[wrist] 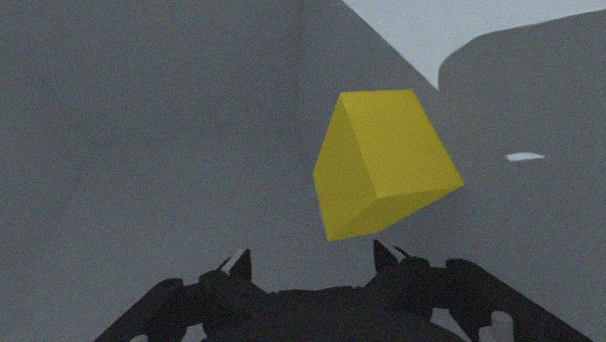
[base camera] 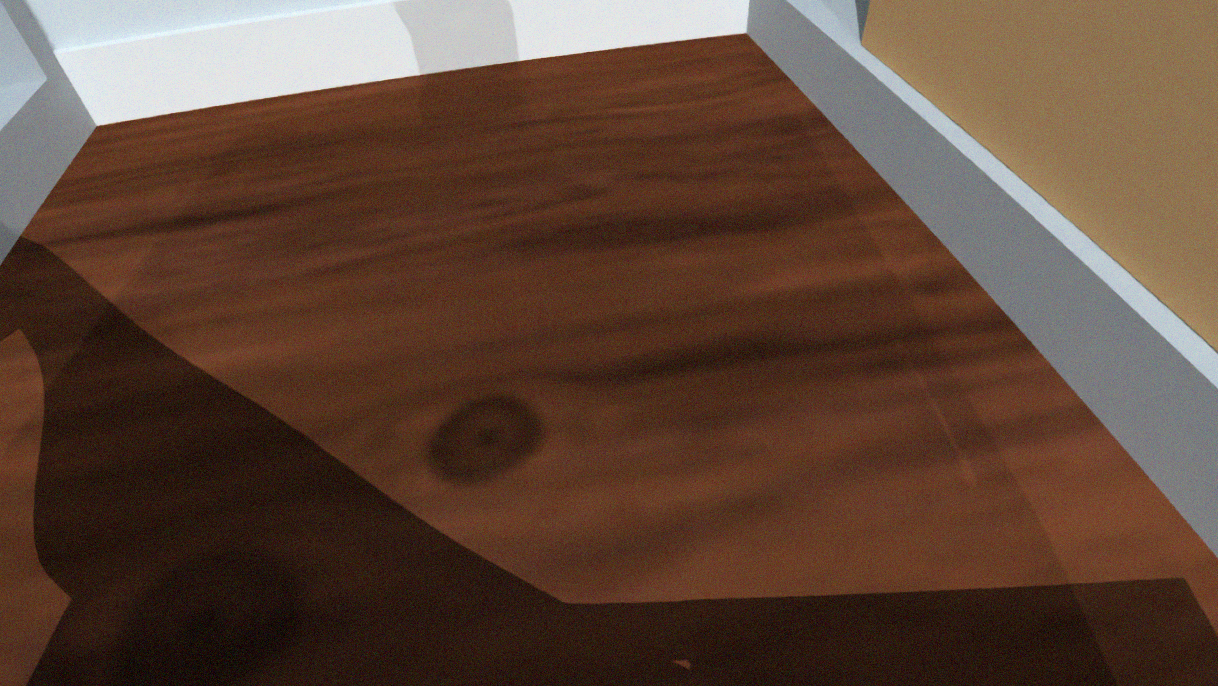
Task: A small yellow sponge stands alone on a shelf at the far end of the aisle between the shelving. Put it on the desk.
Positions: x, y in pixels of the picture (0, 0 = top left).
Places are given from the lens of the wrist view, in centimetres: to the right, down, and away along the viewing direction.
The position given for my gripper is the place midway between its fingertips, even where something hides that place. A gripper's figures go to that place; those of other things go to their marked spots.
my gripper [wrist: 312, 258]: 1, 6, 15
yellow sponge [wrist: 381, 160]: 4, 0, 10
